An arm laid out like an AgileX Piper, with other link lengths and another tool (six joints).
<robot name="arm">
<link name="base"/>
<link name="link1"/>
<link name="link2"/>
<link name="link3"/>
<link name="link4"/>
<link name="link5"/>
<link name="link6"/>
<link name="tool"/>
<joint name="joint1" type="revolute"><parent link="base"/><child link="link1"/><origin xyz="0 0 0.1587" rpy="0 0 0"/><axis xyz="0 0 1"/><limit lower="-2.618" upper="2.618"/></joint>
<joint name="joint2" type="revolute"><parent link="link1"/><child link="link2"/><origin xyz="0 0 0" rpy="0 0 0"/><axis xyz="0 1 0"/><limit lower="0" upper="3.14"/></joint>
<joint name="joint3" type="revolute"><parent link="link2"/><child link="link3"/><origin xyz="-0.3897 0 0.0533" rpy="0 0 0"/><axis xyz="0 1 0"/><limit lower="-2.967" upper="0"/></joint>
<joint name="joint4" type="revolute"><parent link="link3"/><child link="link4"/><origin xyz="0.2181 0 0.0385" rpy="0 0 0"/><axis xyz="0.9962 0 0.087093"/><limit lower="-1.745" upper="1.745"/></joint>
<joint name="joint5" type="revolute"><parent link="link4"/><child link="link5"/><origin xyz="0 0 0" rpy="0 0 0"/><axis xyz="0 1 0"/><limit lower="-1.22" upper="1.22"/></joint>
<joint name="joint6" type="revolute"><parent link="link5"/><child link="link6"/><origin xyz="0.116 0 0.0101" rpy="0 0 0"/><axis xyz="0.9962 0 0.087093"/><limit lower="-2.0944" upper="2.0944"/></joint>
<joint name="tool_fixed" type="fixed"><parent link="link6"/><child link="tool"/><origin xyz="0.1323 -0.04 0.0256" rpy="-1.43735 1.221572 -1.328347"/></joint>
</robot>
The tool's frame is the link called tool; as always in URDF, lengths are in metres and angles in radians.
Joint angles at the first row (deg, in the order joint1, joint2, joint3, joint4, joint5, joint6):
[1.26 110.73 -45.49 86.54 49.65 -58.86]
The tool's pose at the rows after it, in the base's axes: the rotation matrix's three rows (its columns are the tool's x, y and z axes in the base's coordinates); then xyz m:
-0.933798 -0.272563 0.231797; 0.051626 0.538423 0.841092; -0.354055 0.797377 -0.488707; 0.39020 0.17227 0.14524
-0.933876 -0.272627 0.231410; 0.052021 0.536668 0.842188; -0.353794 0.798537 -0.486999; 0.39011 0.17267 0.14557
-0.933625 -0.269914 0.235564; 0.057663 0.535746 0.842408; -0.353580 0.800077 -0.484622; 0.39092 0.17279 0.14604
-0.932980 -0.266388 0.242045; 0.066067 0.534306 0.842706; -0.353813 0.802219 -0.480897; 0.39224 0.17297 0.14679
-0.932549 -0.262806 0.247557; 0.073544 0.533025 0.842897; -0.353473 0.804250 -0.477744; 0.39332 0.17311 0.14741
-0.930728 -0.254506 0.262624; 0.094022 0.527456 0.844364; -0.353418 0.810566 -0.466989; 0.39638 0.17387 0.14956
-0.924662 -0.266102 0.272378; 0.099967 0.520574 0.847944; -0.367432 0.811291 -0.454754; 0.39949 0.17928 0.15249
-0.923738 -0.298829 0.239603; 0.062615 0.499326 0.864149; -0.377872 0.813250 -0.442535; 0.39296 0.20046 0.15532
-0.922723 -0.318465 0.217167; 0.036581 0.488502 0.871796; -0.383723 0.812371 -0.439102; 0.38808 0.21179 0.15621
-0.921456 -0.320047 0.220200; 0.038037 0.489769 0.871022; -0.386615 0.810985 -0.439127; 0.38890 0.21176 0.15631
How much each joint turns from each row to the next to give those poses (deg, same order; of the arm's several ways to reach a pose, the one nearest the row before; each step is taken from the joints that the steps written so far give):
[0.00 0.00 0.00 0.00 0.12 0.00]
[0.00 0.00 0.00 0.05 0.12 0.00]
[0.00 0.00 0.00 0.32 0.00 0.00]
[0.00 0.00 0.00 0.52 0.00 -0.05]
[0.00 0.00 0.00 0.44 0.00 0.00]
[0.00 0.00 0.00 1.27 0.12 -0.10]
[0.74 0.00 0.00 1.82 0.00 -1.22]
[2.86 0.00 0.00 1.15 0.36 -0.95]
[1.59 0.00 0.00 0.29 0.13 -0.49]
[0.05 0.00 0.00 0.25 -0.12 -0.23]

